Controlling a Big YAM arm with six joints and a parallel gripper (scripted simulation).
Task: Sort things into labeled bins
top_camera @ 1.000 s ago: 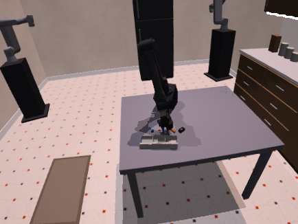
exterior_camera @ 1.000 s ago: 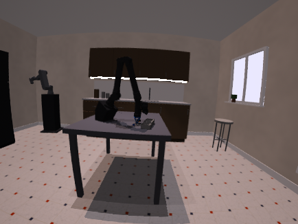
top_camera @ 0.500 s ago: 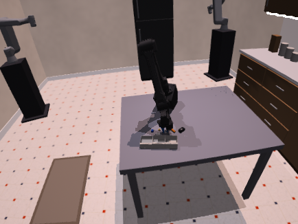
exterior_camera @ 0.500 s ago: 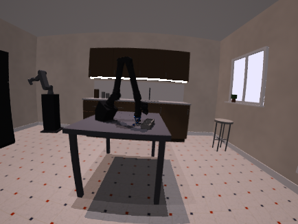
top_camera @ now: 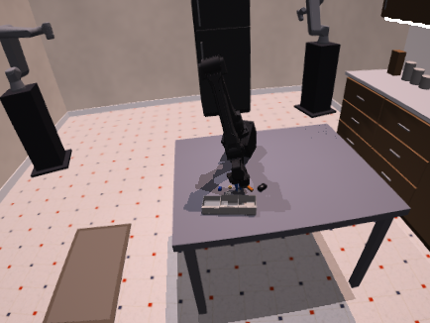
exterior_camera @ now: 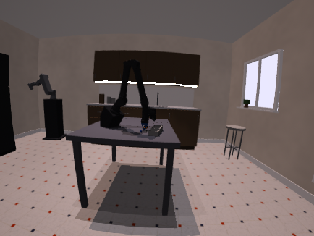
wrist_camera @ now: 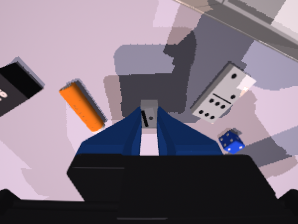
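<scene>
Now: hand 4 cm past the small brass nut, 3 cm to the left of it and 1 cm above it. Round my hand: white domino: 6 cm to the right, 1 cm ahead; orange cylinder: 6 cm to the left, 1 cm ahead; blue die: 8 cm to the right, 5 cm behind.
</scene>
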